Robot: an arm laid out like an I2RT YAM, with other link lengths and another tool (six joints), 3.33 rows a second.
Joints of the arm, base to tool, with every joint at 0 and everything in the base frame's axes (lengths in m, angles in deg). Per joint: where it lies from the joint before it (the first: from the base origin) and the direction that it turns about. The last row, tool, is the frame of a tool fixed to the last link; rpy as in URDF.
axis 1: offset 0 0 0.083 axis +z
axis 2: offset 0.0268 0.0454 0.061 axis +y
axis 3: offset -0.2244 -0.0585 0 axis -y
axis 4: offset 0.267 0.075 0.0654 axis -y
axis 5: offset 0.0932 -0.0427 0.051 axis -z
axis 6: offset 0.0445 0 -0.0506 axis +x
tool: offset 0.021 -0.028 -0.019 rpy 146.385 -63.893 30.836
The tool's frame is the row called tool.
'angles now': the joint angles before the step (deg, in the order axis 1, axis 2, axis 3, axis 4, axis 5, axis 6). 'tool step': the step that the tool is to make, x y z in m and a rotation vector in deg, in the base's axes. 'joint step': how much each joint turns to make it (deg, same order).
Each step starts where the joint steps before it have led.
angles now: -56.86, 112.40, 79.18, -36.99, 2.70, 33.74
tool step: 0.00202, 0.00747, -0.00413, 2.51, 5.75, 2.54
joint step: 1.49, 2.52, 2.58, -5.21, 2.91, -2.01
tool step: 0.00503, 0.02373, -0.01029, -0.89, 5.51, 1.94
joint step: 3.54, -0.95, -3.96, 0.40, 5.20, 0.41
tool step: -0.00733, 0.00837, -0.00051, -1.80, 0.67, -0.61
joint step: 0.17, -3.01, -4.33, 2.23, 1.77, 0.42
